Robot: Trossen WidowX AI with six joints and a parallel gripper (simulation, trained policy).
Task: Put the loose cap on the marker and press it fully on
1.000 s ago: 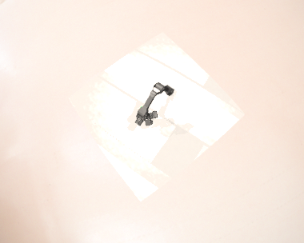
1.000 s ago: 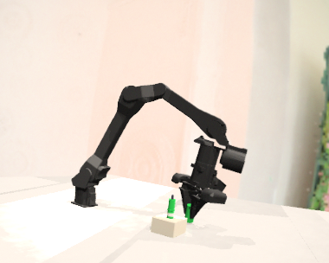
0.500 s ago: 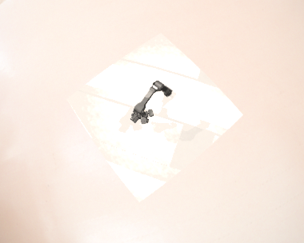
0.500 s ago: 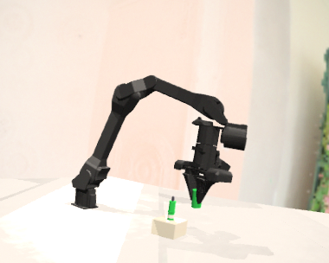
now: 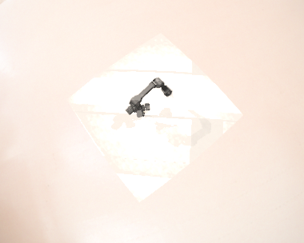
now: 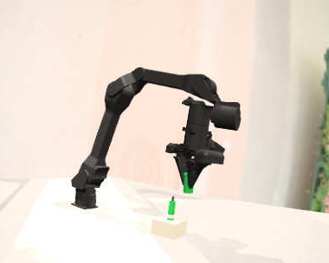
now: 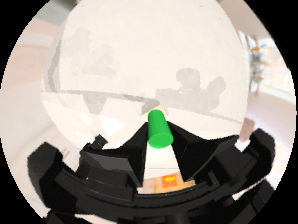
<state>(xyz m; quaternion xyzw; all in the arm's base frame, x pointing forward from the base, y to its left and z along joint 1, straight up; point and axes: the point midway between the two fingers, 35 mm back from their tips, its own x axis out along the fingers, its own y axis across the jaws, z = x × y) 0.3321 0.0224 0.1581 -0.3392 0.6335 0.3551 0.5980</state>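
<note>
The green marker lies 2 cm behind my gripper tip, 4 cm to the right of it and 5 cm below it. Also, from my gripper tip: green cap 1 cm above; pale holder block 2 cm behind, 4 cm to the right, 10 cm below.
</note>
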